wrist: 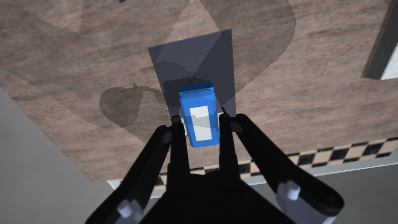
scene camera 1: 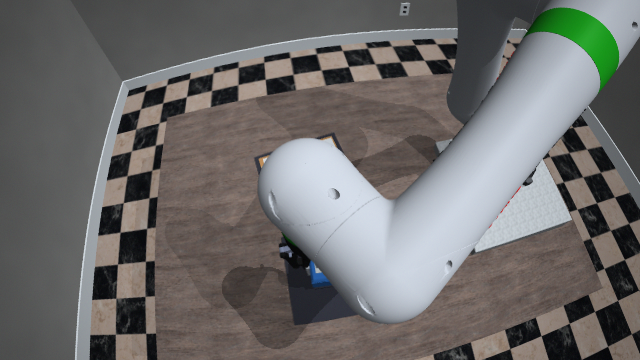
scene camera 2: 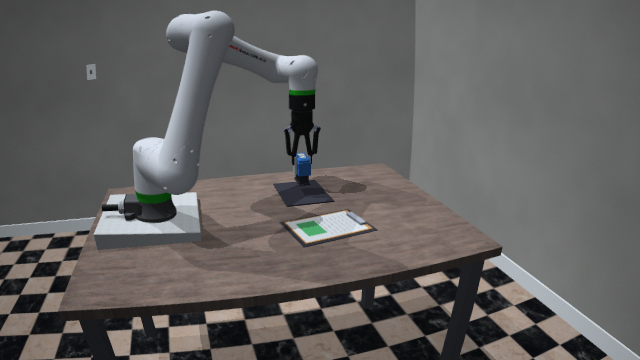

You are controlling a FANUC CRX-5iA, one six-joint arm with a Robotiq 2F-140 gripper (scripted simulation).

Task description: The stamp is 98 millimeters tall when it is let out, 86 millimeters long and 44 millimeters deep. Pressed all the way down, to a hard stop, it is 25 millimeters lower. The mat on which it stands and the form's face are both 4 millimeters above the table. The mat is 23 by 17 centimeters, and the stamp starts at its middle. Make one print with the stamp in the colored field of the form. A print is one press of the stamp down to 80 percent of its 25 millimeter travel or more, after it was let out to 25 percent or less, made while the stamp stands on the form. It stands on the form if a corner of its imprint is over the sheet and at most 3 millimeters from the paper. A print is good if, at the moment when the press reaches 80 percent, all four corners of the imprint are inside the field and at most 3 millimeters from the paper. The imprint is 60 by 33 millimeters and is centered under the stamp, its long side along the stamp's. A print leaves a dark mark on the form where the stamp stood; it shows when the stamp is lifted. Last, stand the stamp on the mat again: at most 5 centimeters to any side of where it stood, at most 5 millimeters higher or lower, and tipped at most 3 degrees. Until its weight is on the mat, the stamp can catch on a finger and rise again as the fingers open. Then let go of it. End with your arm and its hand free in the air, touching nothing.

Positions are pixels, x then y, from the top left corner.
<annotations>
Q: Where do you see a mat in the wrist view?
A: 210, 56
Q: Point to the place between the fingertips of my gripper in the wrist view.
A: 200, 105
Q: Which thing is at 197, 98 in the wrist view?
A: A blue stamp.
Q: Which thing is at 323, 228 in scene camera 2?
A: A form.
</annotations>
